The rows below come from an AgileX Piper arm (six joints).
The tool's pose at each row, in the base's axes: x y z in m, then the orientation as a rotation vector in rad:
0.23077, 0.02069, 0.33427, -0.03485, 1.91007, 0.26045
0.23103, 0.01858, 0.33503, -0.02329, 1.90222, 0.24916
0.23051, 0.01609, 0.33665, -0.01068, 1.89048, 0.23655
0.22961, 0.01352, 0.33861, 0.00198, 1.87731, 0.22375
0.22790, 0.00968, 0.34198, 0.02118, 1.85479, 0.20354
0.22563, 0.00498, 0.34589, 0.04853, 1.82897, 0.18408
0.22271, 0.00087, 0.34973, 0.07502, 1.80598, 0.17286
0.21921, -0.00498, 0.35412, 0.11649, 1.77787, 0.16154
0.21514, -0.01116, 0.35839, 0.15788, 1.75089, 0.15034
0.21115, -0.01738, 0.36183, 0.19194, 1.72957, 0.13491
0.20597, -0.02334, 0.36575, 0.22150, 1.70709, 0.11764
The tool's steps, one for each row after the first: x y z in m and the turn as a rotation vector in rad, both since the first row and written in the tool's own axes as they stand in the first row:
-0.00101, -0.00197, -0.00042, 0.01281, -0.00958, 0.00178
-0.00260, -0.00406, -0.00192, 0.02678, -0.02312, 0.00334
-0.00437, -0.00610, -0.00390, 0.04086, -0.03802, 0.00476
-0.00731, -0.00904, -0.00734, 0.06270, -0.06305, 0.00635
-0.01064, -0.01264, -0.01163, 0.08797, -0.09184, 0.01389
-0.01361, -0.01558, -0.01640, 0.10739, -0.11722, 0.02530
-0.01708, -0.02003, -0.02222, 0.13413, -0.14851, 0.04715
-0.02027, -0.02475, -0.02859, 0.16105, -0.17823, 0.06939
-0.02271, -0.02965, -0.03463, 0.18791, -0.20163, 0.08483
-0.02517, -0.03404, -0.04187, 0.21397, -0.22570, 0.09618

